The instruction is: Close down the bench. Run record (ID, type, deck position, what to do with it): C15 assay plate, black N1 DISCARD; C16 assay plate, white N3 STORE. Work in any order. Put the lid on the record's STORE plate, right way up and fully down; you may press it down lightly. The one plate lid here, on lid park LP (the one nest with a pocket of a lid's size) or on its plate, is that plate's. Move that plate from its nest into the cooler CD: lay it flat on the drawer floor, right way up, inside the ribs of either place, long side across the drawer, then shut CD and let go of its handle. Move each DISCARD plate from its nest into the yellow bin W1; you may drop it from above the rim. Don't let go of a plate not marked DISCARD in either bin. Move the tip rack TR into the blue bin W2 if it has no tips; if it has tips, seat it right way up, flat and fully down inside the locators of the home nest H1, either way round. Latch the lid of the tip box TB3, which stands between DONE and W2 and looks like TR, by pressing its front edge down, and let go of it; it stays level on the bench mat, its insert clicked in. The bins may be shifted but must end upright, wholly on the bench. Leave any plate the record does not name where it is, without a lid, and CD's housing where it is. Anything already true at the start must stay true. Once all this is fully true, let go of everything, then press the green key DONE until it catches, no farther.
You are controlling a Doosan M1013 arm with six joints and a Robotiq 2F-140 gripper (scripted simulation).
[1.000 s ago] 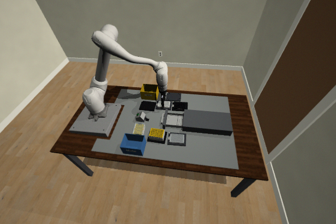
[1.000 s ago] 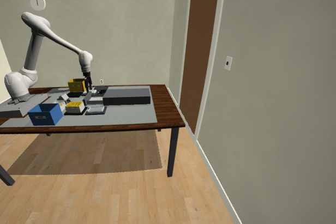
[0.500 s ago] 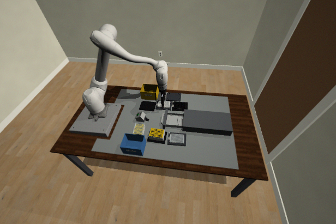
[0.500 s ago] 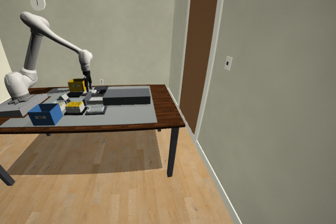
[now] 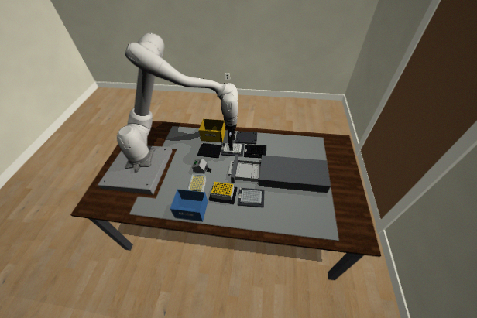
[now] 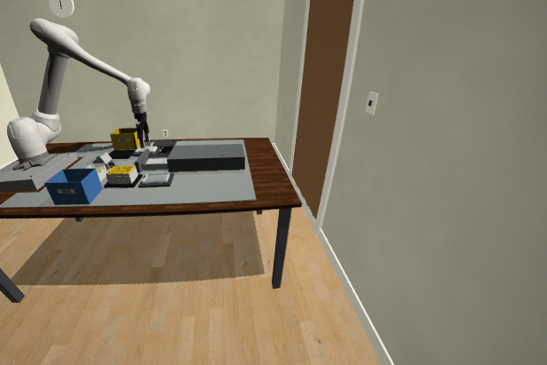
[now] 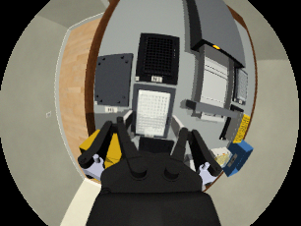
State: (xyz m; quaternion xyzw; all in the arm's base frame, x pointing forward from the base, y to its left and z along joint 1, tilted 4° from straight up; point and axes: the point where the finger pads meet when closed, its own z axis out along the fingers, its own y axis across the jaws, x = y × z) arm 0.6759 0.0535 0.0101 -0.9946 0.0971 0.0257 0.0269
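The plate lid lies 5 cm below my hand. From my hand the other things lie so: grey nest 7 cm below; white plate 6 cm below; black plate 17 cm ahead, 3 cm to the right, 6 cm below.
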